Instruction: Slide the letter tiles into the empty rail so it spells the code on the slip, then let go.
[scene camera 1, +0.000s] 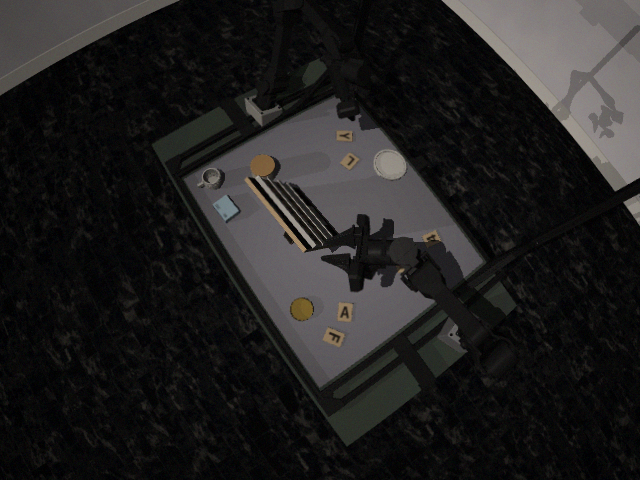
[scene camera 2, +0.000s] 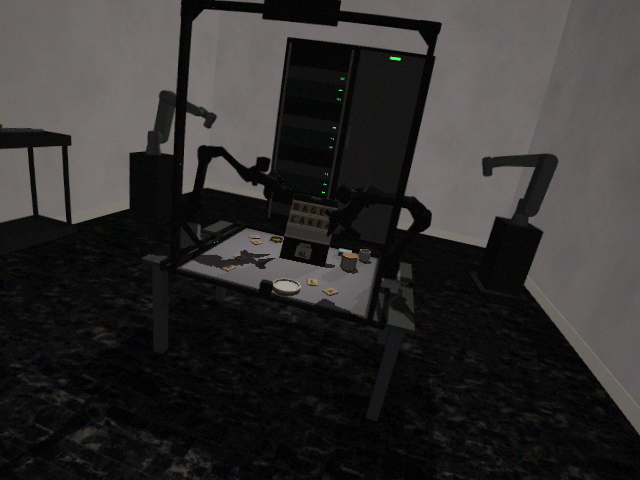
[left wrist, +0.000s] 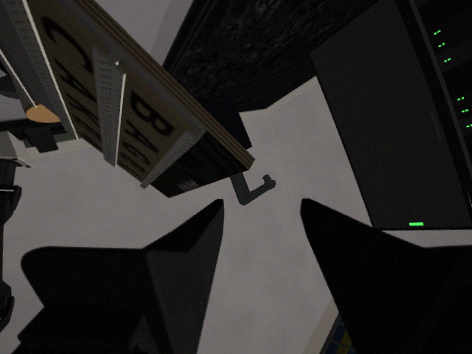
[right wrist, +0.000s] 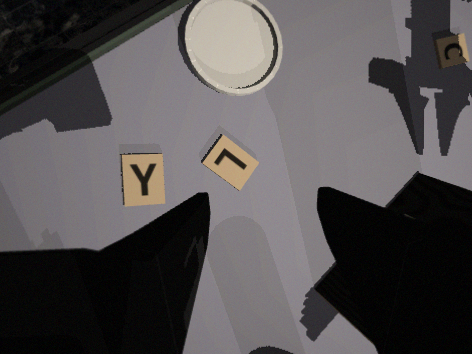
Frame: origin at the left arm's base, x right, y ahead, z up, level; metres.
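Seen in the pictures: left gripper, fingertip midpoint: (scene camera 1: 322, 250) (scene camera 2: 289, 188) (left wrist: 262, 206); right gripper, fingertip midpoint: (scene camera 2: 330, 239) (right wrist: 262, 200); left arm's base, link origin: (scene camera 2: 189, 223); right arm's base, link origin: (scene camera 1: 263, 103) (scene camera 2: 389, 274) (left wrist: 0, 161).
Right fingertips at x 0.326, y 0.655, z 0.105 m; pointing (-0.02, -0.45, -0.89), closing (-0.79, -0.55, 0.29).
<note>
Pixels of each thing's top centre, then the offset from my right fingertips to it.
- Tiles Y, top centre: (right wrist: 143, 179) (scene camera 1: 344, 135) dx +0.056, dy +0.030, dz -0.216 m
- L, top centre: (right wrist: 231, 162) (scene camera 1: 349, 160) dx -0.021, dy -0.042, dz -0.216 m
- Tiles A, top centre: (scene camera 1: 344, 312) dx -0.467, dy -0.313, dz -0.216 m
- F, top centre: (scene camera 1: 333, 337) dx -0.551, dy -0.328, dz -0.216 m
- Tile C, top centre: (right wrist: 453, 50) dx -0.228, dy -0.381, dz -0.216 m
- tile, top centre: (scene camera 1: 431, 238) dx -0.094, dy -0.425, dz -0.216 m
- white plate, top centre: (right wrist: 236, 42) (scene camera 1: 390, 164) (scene camera 2: 286, 284) dx +0.052, dy -0.165, dz -0.205 m
- orange-topped jar, top centre: (left wrist: 52, 113) (scene camera 1: 262, 165) (scene camera 2: 350, 255) dx -0.239, dy +0.169, dz -0.153 m
- mug, top centre: (scene camera 1: 208, 177) (scene camera 2: 365, 250) dx -0.373, dy +0.292, dz -0.165 m
- blue box, top centre: (scene camera 1: 225, 207) dx -0.414, dy +0.188, dz -0.196 m
- yellow round object, top centre: (scene camera 1: 301, 309) (scene camera 2: 276, 238) dx -0.537, dy -0.198, dz -0.209 m
The letter board (scene camera 1: 277, 217) (scene camera 2: 310, 235) (left wrist: 107, 100) stands mid-table, with BAGE and CAKE visible on two rails and a bare rail below. Its slip (scene camera 2: 303, 251) seems to read AL. Tiles Y (scene camera 1: 344, 135) (right wrist: 143, 180) and L (scene camera 1: 349, 161) (right wrist: 230, 162) lie at the upper right in scene camera 1. Tiles A (scene camera 1: 345, 312) and F (scene camera 1: 333, 337) lie near the bottom. Tile C (right wrist: 451, 51) lies in the gripper's shadow; another tile (scene camera 1: 431, 237) is partly hidden. My left gripper (scene camera 1: 326, 252) (left wrist: 262, 206) is open and empty beside the board's end. My right gripper (right wrist: 262, 200) is open and empty above the table.
A white plate (scene camera 1: 390, 164) (scene camera 2: 286, 286) (right wrist: 230, 40) lies near tile L. An orange-topped jar (scene camera 1: 262, 165) (scene camera 2: 348, 261), a mug (scene camera 1: 211, 178) (scene camera 2: 364, 255) and a blue box (scene camera 1: 225, 208) stand by the board. A yellow round object (scene camera 1: 301, 308) (scene camera 2: 276, 239) is near tile A.
</note>
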